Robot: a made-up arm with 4 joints.
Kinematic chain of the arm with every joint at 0, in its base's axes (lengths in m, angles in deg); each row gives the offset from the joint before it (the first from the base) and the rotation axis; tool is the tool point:
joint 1: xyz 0 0 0.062 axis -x
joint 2: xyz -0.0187 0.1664 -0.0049 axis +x
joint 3: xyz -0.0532 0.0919 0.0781 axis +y
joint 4: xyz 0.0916 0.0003 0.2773 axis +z
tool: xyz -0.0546 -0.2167 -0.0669
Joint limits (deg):
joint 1: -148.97..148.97
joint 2: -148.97..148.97
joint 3: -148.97..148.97
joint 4: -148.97..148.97
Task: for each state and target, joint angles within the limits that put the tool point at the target. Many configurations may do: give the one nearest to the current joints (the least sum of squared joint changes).
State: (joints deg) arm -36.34 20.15 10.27 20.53
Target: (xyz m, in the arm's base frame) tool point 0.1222 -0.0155 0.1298
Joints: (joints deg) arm 8.77 33.45 58.67 -2.49
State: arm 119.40 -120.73 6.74 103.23
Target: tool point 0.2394 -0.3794 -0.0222
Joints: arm 113.14 -145.40 -0.28 113.11
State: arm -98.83 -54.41 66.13 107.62
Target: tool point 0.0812 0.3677 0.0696
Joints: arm -61.67 -37.06 100.78 133.49
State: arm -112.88 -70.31 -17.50 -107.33
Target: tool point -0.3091 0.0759 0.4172
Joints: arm -94.71 -67.22 -48.18 -94.15
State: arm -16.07 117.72 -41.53 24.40
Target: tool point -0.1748 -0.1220 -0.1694
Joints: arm 7.01 113.99 -62.23 37.09
